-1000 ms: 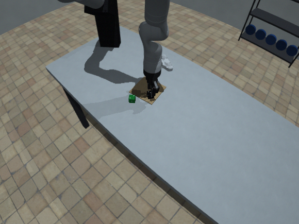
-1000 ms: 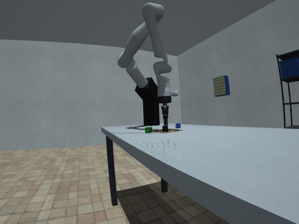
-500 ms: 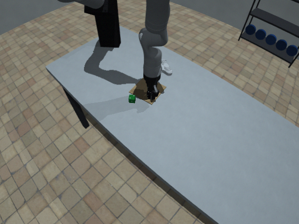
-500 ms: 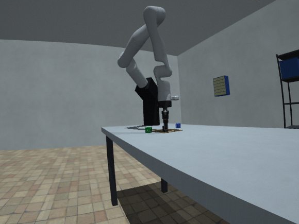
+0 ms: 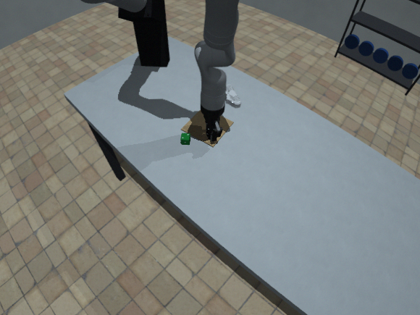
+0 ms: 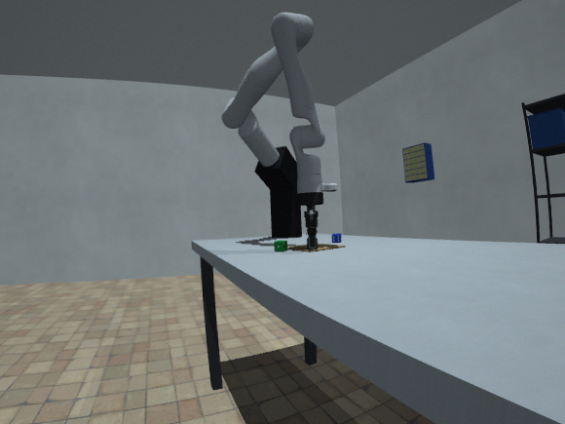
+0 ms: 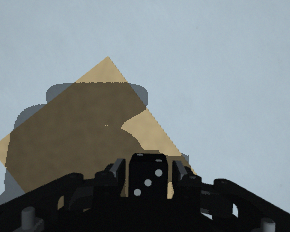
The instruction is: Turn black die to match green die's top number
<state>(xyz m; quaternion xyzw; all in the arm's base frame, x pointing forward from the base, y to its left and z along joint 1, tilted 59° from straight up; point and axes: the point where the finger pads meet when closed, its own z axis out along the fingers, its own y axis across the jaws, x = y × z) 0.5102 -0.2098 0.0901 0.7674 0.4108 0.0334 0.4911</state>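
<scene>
Now: hand right at the black die. The rest, counted from my hand: tan mat 3 cm behind, 4 cm to the left, 2 cm below; then blue die 6 cm behind, 20 cm to the left, 1 cm below; then green die 7 cm behind, 6 cm to the right, 1 cm below.
</scene>
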